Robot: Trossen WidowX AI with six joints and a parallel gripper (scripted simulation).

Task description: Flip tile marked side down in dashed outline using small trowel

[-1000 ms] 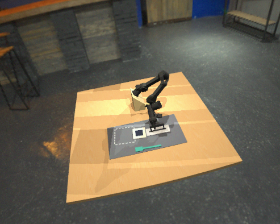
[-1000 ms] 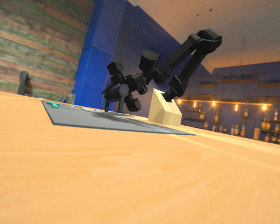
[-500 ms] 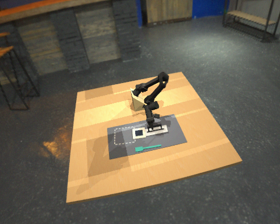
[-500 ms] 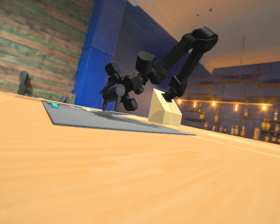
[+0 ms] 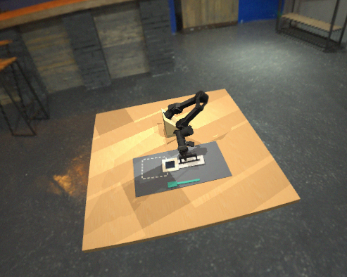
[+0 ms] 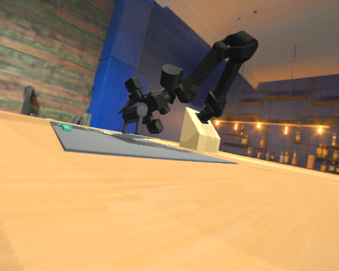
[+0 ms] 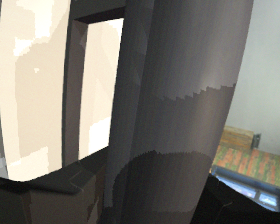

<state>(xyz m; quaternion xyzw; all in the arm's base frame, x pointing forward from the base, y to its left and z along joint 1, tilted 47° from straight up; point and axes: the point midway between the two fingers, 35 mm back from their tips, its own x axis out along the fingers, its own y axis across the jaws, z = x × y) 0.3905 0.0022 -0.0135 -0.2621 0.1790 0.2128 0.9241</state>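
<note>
The grey mat is 8 cm below my gripper tip, 5 cm to the right of it and 1 cm behind it. The rest, counted from my gripper tip: tile: 10 cm to the right, 5 cm below, 5 cm behind; then trowel: 3 cm behind, 1 cm to the left, 1 cm below; then teal flat tool: 12 cm ahead, 9 cm to the right, 5 cm below.
</note>
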